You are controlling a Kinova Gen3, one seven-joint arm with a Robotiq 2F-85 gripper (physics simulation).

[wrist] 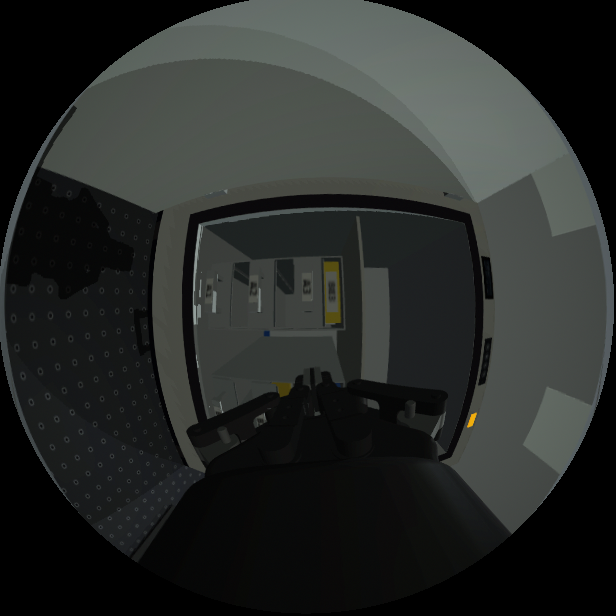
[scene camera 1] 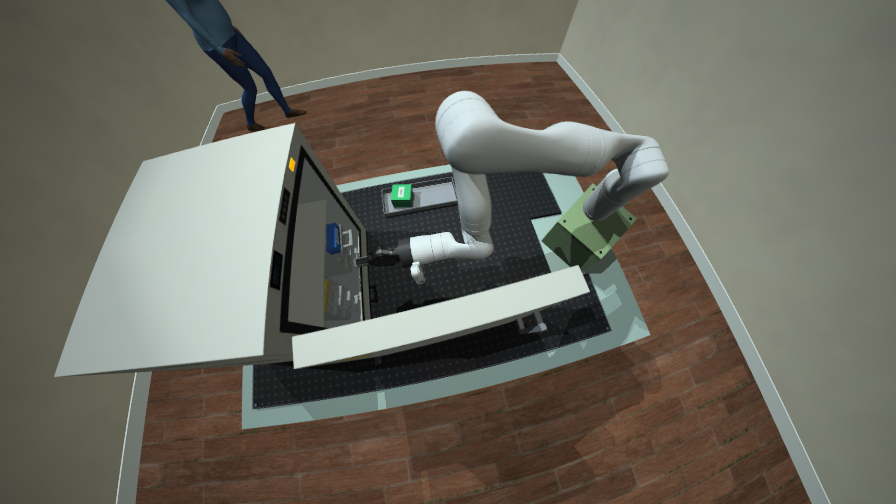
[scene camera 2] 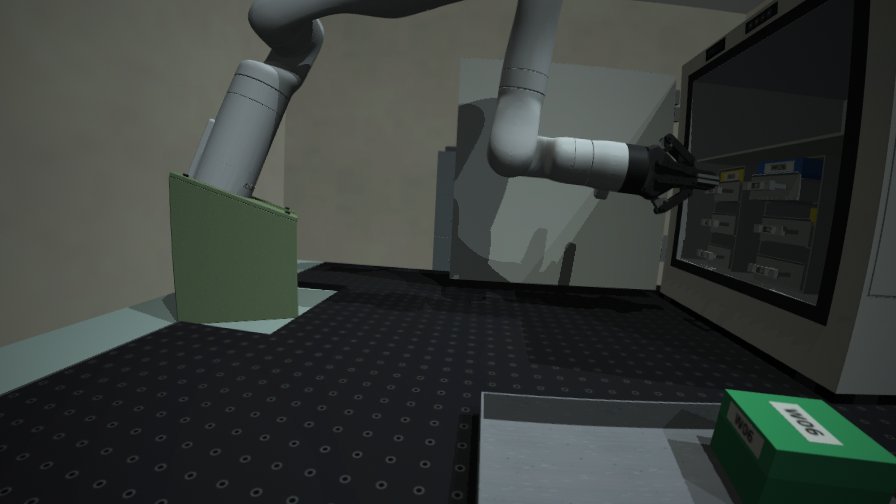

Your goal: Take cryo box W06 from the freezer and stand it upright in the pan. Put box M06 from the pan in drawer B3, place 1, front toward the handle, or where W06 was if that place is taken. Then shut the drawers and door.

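Note:
The green box M06 (scene camera 1: 401, 194) lies flat in the grey pan (scene camera 1: 419, 195), at the end nearest the freezer; it also shows in scene camera 2 (scene camera 2: 808, 448). The freezer (scene camera 1: 187, 250) has its door (scene camera 1: 438, 316) swung wide open. Inside are two columns of grey drawers, all pushed in, with a blue box (scene camera 2: 790, 166) and a yellow box (scene camera 2: 731, 174) at the top. Their labels are too small to read. My gripper (scene camera 2: 711, 181) is shut, level with the top drawers at the freezer's opening. I see nothing between the fingers in the wrist view (wrist: 310, 376).
The arm stands on a green pedestal (scene camera 1: 585, 231) at the mat's far corner. The open door juts out across the mat beside my forearm. A person (scene camera 1: 238, 56) stands behind the freezer. The freezer's black frame (scene camera 2: 682, 206) surrounds my fingertips.

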